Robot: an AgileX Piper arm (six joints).
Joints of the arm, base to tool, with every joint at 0 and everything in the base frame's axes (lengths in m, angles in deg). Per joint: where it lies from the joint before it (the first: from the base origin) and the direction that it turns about. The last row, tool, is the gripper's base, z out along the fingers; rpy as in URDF.
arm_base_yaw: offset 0 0 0.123 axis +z
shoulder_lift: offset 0 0 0 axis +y
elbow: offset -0.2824 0 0.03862 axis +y
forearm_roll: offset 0.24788 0 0.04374 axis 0.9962 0 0.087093
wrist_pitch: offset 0 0 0 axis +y
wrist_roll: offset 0.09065 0 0.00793 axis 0.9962 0 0.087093
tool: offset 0 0 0 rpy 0 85.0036 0
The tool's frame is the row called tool.
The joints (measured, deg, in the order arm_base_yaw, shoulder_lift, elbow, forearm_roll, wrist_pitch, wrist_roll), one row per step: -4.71, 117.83, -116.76, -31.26, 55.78, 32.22; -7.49, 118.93, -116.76, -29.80, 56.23, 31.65; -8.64, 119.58, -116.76, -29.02, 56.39, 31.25; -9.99, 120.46, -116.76, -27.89, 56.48, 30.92; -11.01, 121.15, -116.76, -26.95, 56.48, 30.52; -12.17, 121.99, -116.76, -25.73, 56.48, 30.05; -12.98, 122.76, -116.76, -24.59, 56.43, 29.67
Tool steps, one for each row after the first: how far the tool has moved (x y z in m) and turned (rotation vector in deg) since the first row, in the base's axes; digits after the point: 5 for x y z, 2 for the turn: -0.00073, -0.02148, -0.01041, 1.31, 1.60, -2.53; -0.00066, -0.03028, -0.01643, 1.98, 2.47, -3.45; -0.00033, -0.04042, -0.02454, 3.08, 3.41, -4.56; -0.00013, -0.04802, -0.03089, 3.93, 4.12, -5.27; 0.00006, -0.05654, -0.03867, 5.06, 4.95, -6.06; 0.00069, -0.06228, -0.04579, 6.15, 5.62, -6.55
